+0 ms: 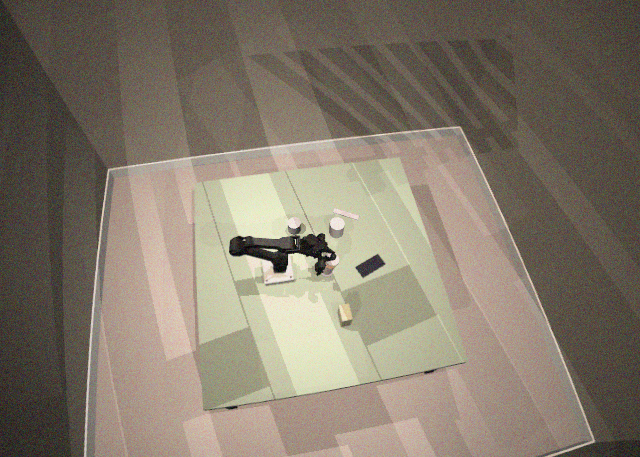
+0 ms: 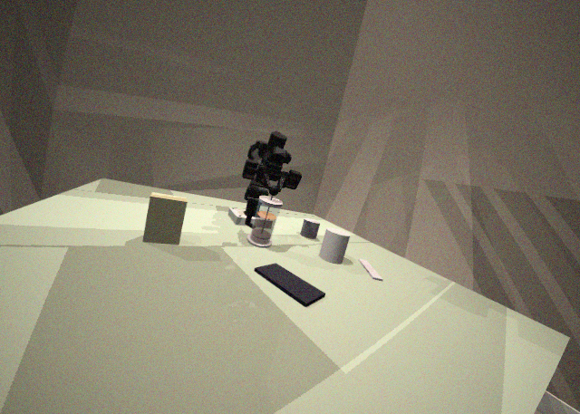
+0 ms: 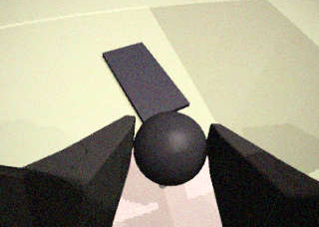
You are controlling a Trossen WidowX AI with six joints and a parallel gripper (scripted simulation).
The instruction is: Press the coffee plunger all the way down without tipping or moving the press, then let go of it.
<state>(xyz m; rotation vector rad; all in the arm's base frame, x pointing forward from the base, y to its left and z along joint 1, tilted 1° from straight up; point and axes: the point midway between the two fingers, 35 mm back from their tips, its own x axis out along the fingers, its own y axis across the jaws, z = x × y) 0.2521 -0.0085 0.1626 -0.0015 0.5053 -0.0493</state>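
My gripper tip is now 9 cm above the coffee press, 3 cm past it and 1 cm to the left of it. Round my gripper tip: dark flat slab 20 cm ahead, 18 cm below, 2 cm to the left.
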